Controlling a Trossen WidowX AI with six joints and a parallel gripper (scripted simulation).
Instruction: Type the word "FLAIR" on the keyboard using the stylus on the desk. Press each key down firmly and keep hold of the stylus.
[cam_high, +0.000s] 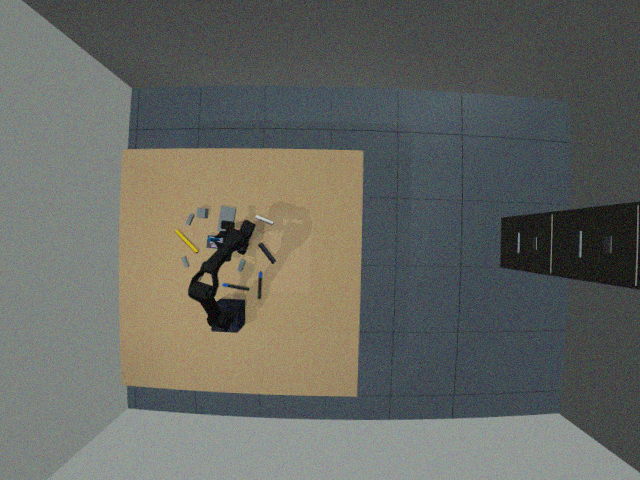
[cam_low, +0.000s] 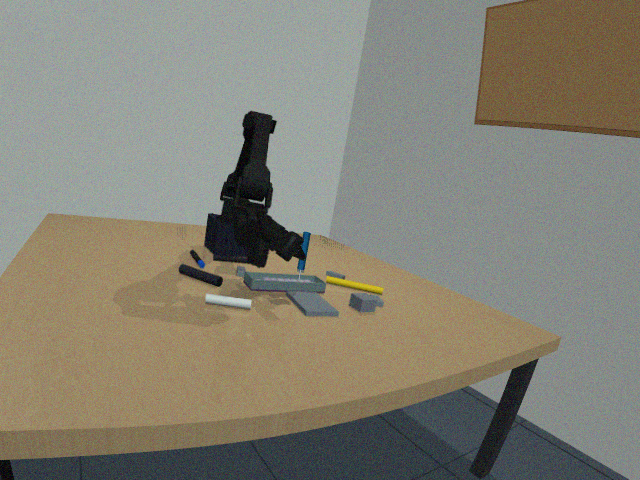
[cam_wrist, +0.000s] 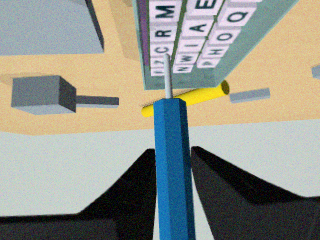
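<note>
Right now my gripper tip is 100 mm short of the grey pad, 20 mm to the left of it and 80 mm above it. Also, from my gripper tip: yellow cylinder: 20 mm behind, 190 mm to the left, 80 mm below; then small grey block: 130 mm behind, 110 mm to the right, 80 mm below; then blue stylus: 20 mm below.
</note>
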